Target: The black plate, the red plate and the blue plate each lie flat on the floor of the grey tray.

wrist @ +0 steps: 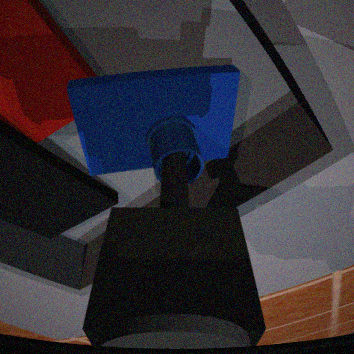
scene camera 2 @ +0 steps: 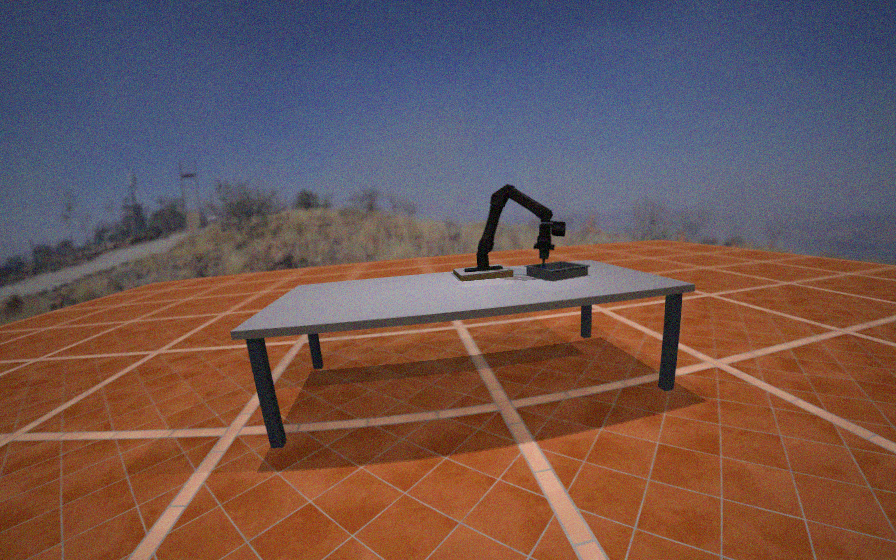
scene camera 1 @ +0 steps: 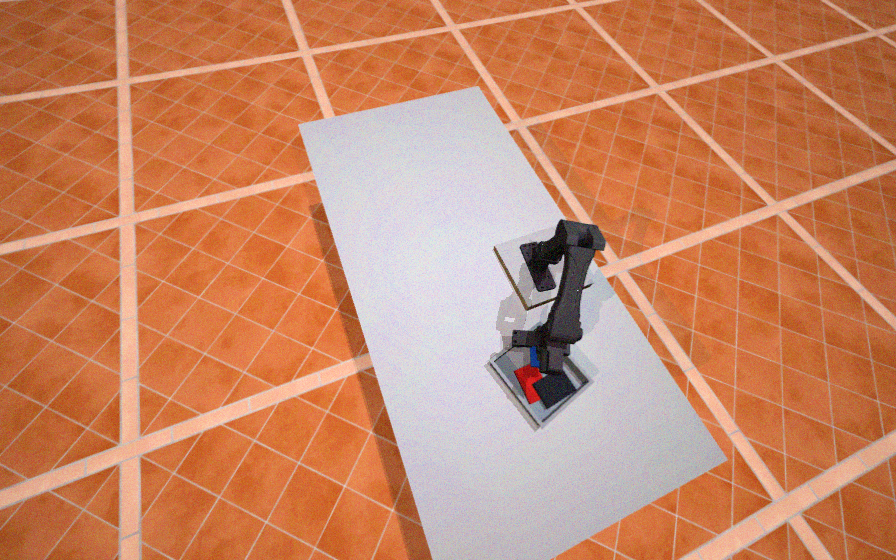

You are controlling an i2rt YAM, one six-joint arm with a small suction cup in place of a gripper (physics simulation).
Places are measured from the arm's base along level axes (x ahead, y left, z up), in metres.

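Pixels of known places: hand, its tool point: (wrist: 174, 133); arm's base, origin of its link: (scene camera 2: 483, 269) (scene camera 1: 537, 266).
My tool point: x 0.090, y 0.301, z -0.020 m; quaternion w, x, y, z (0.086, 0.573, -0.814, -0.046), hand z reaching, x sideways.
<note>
Ahead of a thing's pixels: the offset from my tool point to its top centre. Level surfaces: height alone.
The grey tray @[0.039 m ahead, 0.062 m left, 0.038 m up] (scene camera 1: 540, 422) (scene camera 2: 561, 271) (wrist: 310, 85) stands on the table. My suction cup (scene camera 2: 543, 262) (wrist: 177, 150) is down at the tray and is on the blue plate's upper face. The blue plate @[0.014 m ahead, 0.006 m left, 0.014 m up] (scene camera 1: 533, 356) (wrist: 115, 115) is inside the tray walls, close above or on the floor, turned slightly under the cup. The red plate @[0.067 m ahead, 0.085 m left, 0.002 m up] (scene camera 1: 528, 383) (wrist: 45, 65) lies in the tray and looks flat. The black plate @[0.004 m ahead, 0.115 m left, 0.018 m up] (scene camera 1: 556, 390) (wrist: 45, 185) is beside it and covers part of it in scene camera 1; whether they overlap or the black plate is tilted, I cannot tell.
The arm's base board (scene camera 1: 512, 274) (scene camera 2: 485, 274) stands on the white table @[0.011 m down] (scene camera 1: 409, 217) (scene camera 2: 396, 300) beside the tray. The arm reaches over the tray and hides part of it in scene camera 1. The tray walls stand close around the plates.
</note>
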